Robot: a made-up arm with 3 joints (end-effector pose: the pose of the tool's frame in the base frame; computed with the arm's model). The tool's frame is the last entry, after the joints.
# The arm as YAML. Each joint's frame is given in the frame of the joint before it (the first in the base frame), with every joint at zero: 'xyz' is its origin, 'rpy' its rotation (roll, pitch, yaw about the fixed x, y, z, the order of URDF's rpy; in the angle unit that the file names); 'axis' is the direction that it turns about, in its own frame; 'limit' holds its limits. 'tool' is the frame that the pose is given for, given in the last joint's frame.
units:
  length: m
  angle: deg
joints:
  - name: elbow
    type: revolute
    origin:
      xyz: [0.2, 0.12, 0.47]
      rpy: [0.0, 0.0, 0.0]
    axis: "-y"
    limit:
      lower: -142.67
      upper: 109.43
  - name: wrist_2
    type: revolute
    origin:
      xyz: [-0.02, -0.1, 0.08]
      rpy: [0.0, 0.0, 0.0]
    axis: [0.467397, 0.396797, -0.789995]
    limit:
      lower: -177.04
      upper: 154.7
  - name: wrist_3
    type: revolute
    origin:
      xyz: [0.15, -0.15, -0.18]
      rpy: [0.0, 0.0, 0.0]
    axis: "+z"
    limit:
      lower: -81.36
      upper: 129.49
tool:
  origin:
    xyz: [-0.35, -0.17, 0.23]
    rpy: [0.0, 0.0, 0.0]
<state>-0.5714 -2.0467 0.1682</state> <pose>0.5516 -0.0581 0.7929 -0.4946 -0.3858 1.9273</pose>
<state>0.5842 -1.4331 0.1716</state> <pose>0.0959 -0.2297 0.8545 -1.1124 -0.9860 1.0678</pose>
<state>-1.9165 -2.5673 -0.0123</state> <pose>0.6072 0.0218 0.2686 0.8837 0.0370 1.9512</pose>
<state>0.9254 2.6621 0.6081</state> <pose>-0.2771 0.2691 0.3582 1.8912 0.0091 -0.8342</pose>
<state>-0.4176 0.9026 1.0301</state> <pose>-0.1009 -0.4331 0.5351 0.5888 0.5065 0.1763</pose>
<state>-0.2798 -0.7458 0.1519</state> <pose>0.2745 -0.3560 0.7029 -0.2657 -0.0072 0.7806</pose>
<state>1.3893 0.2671 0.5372</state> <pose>0.0855 -0.4348 0.3085 -0.1007 -1.3044 0.3710</pose>
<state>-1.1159 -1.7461 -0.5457</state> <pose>0.3832 -0.2130 0.5786 -0.0128 0.1750 1.0186</pose>
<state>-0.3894 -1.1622 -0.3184</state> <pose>0.2333 -0.2645 0.6834 -0.3229 -0.1598 0.6816</pose>
